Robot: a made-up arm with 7 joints. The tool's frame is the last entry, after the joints.
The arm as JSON. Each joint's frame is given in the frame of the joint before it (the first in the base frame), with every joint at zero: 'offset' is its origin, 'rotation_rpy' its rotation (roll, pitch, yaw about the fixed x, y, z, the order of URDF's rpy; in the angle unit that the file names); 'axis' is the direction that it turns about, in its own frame. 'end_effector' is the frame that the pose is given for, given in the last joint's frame.
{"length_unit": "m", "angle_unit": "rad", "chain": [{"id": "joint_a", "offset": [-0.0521, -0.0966, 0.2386], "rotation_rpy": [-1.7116, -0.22, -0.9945], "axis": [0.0, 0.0, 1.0]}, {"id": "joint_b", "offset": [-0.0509, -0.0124, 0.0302], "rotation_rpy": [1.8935, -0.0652, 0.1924], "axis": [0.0, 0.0, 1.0]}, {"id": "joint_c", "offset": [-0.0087, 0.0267, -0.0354], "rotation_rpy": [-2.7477, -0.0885, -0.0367], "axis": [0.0, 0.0, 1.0]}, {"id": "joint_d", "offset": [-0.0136, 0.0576, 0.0], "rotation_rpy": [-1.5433, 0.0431, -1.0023], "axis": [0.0, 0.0, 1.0]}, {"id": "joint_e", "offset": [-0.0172, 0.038, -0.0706], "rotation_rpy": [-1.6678, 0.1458, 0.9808], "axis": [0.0, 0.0, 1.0]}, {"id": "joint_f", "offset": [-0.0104, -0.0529, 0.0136], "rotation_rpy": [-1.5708, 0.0, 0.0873], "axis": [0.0, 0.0, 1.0]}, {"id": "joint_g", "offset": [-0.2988, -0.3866, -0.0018], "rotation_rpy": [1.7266, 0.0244, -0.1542], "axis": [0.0, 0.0, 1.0]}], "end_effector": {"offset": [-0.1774, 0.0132, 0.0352], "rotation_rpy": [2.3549, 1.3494, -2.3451]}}
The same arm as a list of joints. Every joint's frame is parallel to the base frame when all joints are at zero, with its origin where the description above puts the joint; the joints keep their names.
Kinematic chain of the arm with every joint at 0, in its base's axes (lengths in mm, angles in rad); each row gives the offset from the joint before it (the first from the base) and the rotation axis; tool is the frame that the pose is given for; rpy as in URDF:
joint_a: xyz -52.1 -96.6 238.6 axis 0.8469 0.5138 -0.137
joint_b: xyz -1.5 60.4 -3.3 axis -0.160798 -0.088799 0.982985
joint_c: xyz 22.1 25.5 -30.1 axis 0.508015 0.220206 -0.832724
joint_d: xyz -46.3 -16.9 -32.7 axis 0.095901 -0.968311 -0.230603
joint_e: xyz -41.7 59.9 37.4 axis -1 -0.0001 0
joint_f: xyz -13.6 -51.8 -15 axis -0.0001 1 0
joint_g: xyz -386.6 -1.8 -298.8 axis -0.975569 -0.155195 -0.155495
tool: xyz -9.2 11.9 -180.7 rpy -1.5709 0 0.0001

